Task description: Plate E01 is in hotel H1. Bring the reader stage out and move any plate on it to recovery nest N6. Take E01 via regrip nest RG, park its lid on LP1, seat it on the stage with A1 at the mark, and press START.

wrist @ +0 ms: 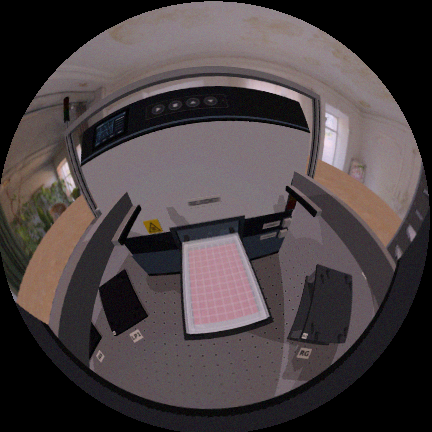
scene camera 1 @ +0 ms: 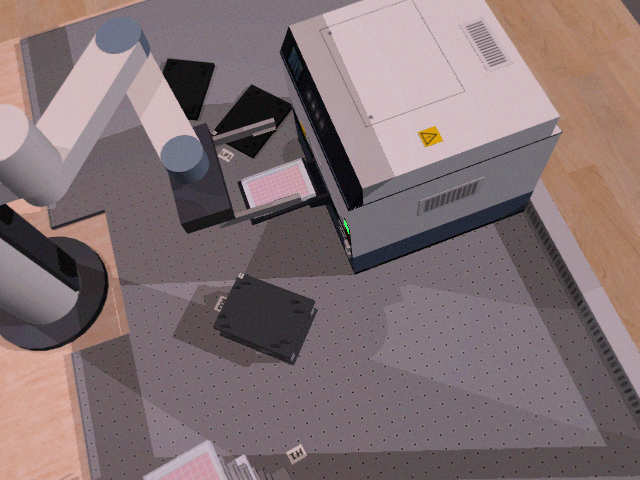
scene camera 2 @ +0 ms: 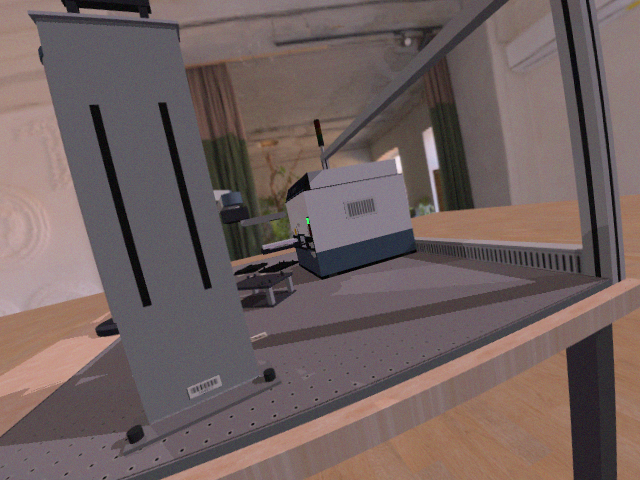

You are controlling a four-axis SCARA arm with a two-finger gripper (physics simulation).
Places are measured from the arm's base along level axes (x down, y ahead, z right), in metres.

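Where they show: gripper, fingertip midpoint: (wrist: pixel 214 184) (scene camera 1: pixel 287 158) (scene camera 2: pixel 282 215); arm's base at its link origin: (scene camera 1: pixel 51 293).
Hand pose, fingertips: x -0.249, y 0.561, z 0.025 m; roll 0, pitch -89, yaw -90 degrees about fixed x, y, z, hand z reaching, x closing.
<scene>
Things, the pixels of their top centre, and the offset from my fingertips. "spot": a spot on its surface instead.
- reader at its top centre: (scene camera 1: pixel 414 68) (wrist: pixel 189 109) (scene camera 2: pixel 334 175) dz -0.016, dx -0.115, dy +0.244 m
- plate with a pink grid, top centre: (wrist: pixel 217 275) (scene camera 1: pixel 277 186) (scene camera 2: pixel 279 242) dz -0.009, dx +0.096, dy -0.031 m
- Regrip nest RG at its top centre: (scene camera 1: pixel 263 312) (wrist: pixel 337 300) (scene camera 2: pixel 258 277) dz +0.202, dx +0.167, dy -0.136 m
- Lid nest LP1 at its top centre: (scene camera 1: pixel 251 116) (wrist: pixel 114 298) (scene camera 2: pixel 278 263) dz -0.275, dx +0.217, dy -0.033 m
- second dark nest at its top centre: (scene camera 1: pixel 180 85) (scene camera 2: pixel 250 266) dz -0.427, dx +0.219, dy -0.168 m
- pink plate at a spot on its surface: (scene camera 1: pixel 191 467) spot: dz +0.481, dx -0.193, dy -0.241 m
- H1 label at a spot on its surface: (scene camera 1: pixel 296 453) spot: dz +0.457, dx +0.236, dy -0.158 m
- frame post at a spot on its surface: (scene camera 2: pixel 589 129) spot: dz +0.689, dx -0.022, dy +0.443 m
The reader stage (scene camera 1: pixel 290 212) (wrist: pixel 200 336) is out at the front of the reader (scene camera 1: pixel 439 77) (scene camera 2: pixel 361 206) (wrist: pixel 195 170). A plate with a pink grid (scene camera 1: pixel 279 180) (wrist: pixel 222 280) lies on it; its label is not visible. My gripper (scene camera 1: pixel 286 160) (wrist: pixel 214 184) is open and empty, its fingers spread wide above the plate's two long sides. Regrip nest RG (scene camera 1: pixel 266 317) (scene camera 2: pixel 263 280) (wrist: pixel 327 305) holds no plate. Lid nest LP1 (scene camera 1: pixel 253 108) (wrist: pixel 122 302) and a second dark nest (scene camera 1: pixel 192 82) are bare. A pink plate (scene camera 1: pixel 191 467) shows near the H1 label (scene camera 1: pixel 296 453); its name is unreadable.
A tall grey tower (scene camera 2: pixel 155 206) stands in the foreground of the second scene view. START buttons (wrist: pixel 286 222) are at the reader's lower right front in the wrist view. A status light (scene camera 1: pixel 346 226) (scene camera 2: pixel 308 221) glows green. A frame post (scene camera 2: pixel 589 129) stands at the table corner.
</scene>
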